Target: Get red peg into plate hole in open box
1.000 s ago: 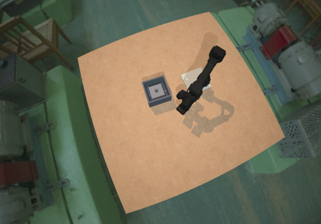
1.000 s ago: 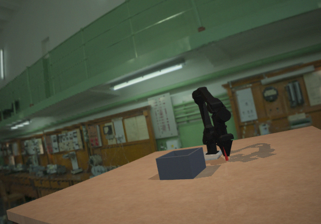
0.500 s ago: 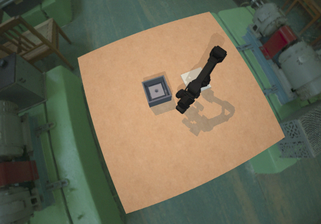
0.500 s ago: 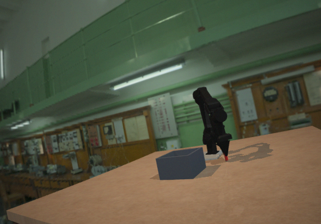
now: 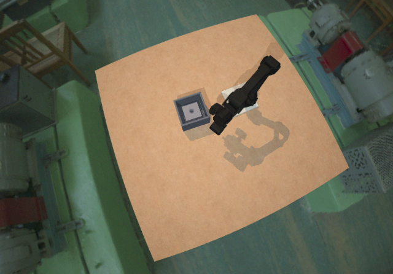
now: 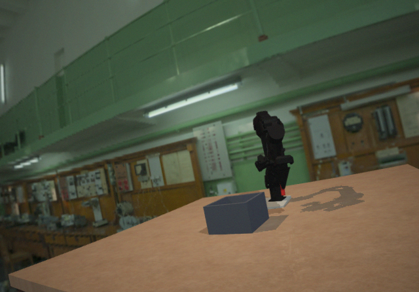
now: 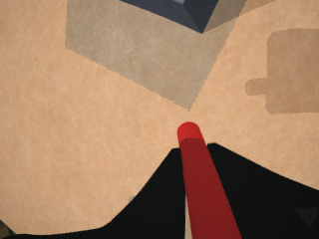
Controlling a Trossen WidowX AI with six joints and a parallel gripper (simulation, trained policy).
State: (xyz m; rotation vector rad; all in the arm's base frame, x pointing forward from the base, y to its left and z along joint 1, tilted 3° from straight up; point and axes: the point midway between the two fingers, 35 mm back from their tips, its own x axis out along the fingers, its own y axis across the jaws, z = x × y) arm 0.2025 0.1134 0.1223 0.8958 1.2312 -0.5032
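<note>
Right now the grey plate is 120 mm ahead of my gripper tip, 130 mm to the right of it and 50 mm below it. Also, from my gripper tip: red peg: 20 mm above; then dark blue box: 120 mm ahead, 130 mm to the right, 60 mm below.
</note>
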